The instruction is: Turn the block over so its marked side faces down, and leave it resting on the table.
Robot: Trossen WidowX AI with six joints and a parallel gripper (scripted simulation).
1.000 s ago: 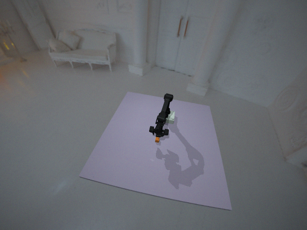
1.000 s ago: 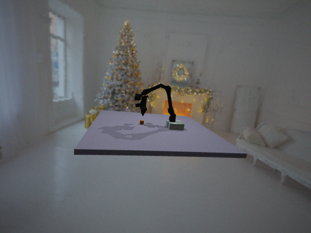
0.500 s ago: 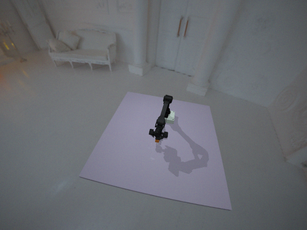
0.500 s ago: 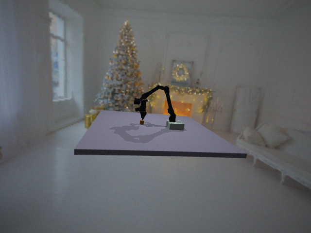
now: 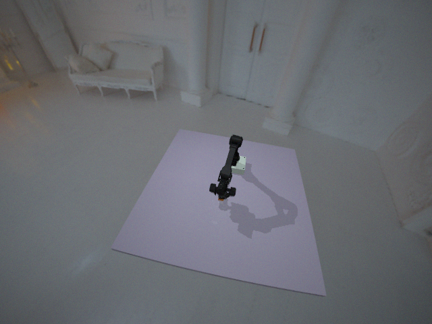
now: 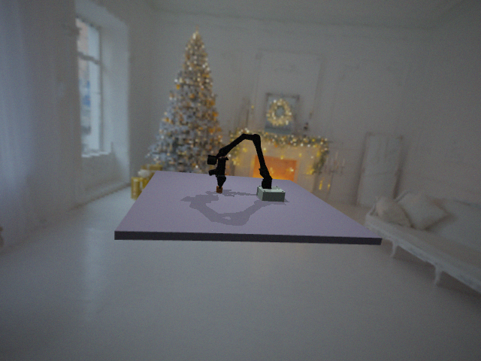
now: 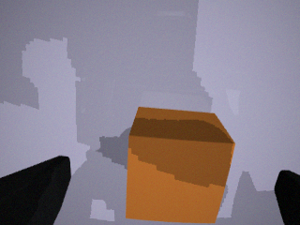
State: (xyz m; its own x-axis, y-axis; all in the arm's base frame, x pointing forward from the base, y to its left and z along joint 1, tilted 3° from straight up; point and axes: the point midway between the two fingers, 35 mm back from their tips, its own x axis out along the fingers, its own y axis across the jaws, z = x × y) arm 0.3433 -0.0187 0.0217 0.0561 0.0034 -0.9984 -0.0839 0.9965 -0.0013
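Now: gripper tip 2 cm above the orange block and 1 cm past it.
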